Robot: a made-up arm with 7 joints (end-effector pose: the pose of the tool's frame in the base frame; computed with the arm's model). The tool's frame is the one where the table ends.
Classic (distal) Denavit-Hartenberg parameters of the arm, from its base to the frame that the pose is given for. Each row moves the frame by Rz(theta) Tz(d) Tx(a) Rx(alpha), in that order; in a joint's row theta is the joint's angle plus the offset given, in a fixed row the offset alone. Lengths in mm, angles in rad.
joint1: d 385; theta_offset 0; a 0; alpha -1.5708
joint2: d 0; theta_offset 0; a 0; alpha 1.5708
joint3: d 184; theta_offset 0; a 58.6; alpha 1.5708
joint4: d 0; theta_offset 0; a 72.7; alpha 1.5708
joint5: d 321.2; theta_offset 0; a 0; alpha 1.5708
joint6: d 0; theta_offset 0; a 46.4; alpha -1.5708
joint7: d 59.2; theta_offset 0; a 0; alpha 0
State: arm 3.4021 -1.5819 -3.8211 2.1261 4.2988 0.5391 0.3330
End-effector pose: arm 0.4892 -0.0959 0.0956 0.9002 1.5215 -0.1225
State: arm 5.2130 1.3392 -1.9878 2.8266 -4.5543 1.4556 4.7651
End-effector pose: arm 0.1680 -0.5371 0.5060 2.6536 0.1614 -0.1532
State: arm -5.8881 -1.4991 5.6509 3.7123 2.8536 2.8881 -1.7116
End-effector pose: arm -0.3789 -0.0153 0.2591 -0.6826 1.1656 -0.4578
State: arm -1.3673 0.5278 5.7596 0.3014 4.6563 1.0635 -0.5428
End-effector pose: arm -0.1274 -0.1152 0.1411 -2.0540 -0.4499 1.4205
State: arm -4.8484 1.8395 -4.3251 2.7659 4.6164 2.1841 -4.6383
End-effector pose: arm -0.0566 0.5015 0.2190 2.3451 0.2764 -0.3101
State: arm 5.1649 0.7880 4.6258 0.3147 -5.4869 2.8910 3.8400
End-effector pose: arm -0.1713 -0.0510 0.3174 -1.0043 1.0641 -2.3404
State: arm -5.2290 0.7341 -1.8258 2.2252 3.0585 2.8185 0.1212
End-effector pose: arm 0.3042 0.1445 0.7579 -1.3523 -1.4961 0.3108
